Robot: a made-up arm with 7 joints. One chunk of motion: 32 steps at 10 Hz.
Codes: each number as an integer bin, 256 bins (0 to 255) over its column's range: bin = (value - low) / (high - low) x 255, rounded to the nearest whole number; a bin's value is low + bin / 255 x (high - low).
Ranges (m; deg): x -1.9..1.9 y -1.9..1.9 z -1.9..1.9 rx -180..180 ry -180..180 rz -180..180
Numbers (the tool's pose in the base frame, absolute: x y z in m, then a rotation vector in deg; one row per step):
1: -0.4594 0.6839 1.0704 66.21 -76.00 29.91
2: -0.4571 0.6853 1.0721 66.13 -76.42 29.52
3: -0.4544 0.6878 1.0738 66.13 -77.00 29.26
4: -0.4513 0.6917 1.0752 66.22 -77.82 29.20
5: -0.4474 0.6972 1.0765 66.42 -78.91 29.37
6: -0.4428 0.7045 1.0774 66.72 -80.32 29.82
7: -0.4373 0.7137 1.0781 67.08 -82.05 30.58
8: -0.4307 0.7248 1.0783 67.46 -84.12 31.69
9: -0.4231 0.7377 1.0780 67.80 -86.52 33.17
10: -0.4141 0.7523 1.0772 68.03 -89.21 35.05
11: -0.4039 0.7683 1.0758 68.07 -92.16 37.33
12: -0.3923 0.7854 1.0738 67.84 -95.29 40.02
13: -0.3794 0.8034 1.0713 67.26 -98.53 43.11
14: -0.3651 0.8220 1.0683 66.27 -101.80 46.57
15: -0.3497 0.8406 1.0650 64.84 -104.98 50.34
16: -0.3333 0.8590 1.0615 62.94 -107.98 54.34
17: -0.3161 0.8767 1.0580 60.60 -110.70 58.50
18: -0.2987 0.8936 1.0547 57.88 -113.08 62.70
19: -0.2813 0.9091 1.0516 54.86 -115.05 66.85
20: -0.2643 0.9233 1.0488 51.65 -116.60 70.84
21: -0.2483 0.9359 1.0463 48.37 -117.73 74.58
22: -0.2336 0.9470 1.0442 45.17 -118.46 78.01
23: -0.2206 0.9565 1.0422 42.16 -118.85 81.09
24: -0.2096 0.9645 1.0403 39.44 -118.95 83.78
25: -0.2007 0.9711 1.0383 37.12 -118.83 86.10
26: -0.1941 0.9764 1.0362 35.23 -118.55 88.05
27: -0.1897 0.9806 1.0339 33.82 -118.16 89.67
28: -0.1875 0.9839 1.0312 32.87 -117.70 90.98
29: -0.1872 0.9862 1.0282 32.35 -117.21 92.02
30: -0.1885 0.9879 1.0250 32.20 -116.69 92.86
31: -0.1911 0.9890 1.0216 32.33 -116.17 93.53
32: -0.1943 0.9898 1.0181 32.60 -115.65 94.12
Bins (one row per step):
1: 97 173 199 174 74 149
2: 97 173 199 174 73 148
3: 97 174 200 174 73 148
4: 97 174 200 174 72 148
5: 97 174 200 175 72 148
6: 98 175 200 175 71 149
7: 98 175 200 175 69 149
8: 99 176 200 175 68 150
9: 99 177 200 176 66 151
10: 100 178 200 176 64 152
11: 100 179 200 176 62 154
12: 101 180 200 176 60 156
13: 102 181 199 175 58 158
14: 103 183 199 174 55 160
15: 104 184 199 173 53 163
16: 105 185 199 172 51 166
17: 106 186 198 170 49 169
18: 107 187 198 168 47 172
19: 109 189 198 166 46 175
20: 110 189 198 164 45 178
21: 111 190 198 162 44 180
22: 112 191 198 159 44 183
23: 113 192 197 157 43 185
24: 113 192 197 155 43 187
25: 114 193 197 154 43 188
26: 114 193 197 152 44 190
27: 115 193 197 151 44 191
28: 115 194 197 151 44 192
29: 115 194 196 150 44 193
30: 115 194 196 150 45 193
31: 115 194 196 150 45 194
32: 114 194 196 151 46 194

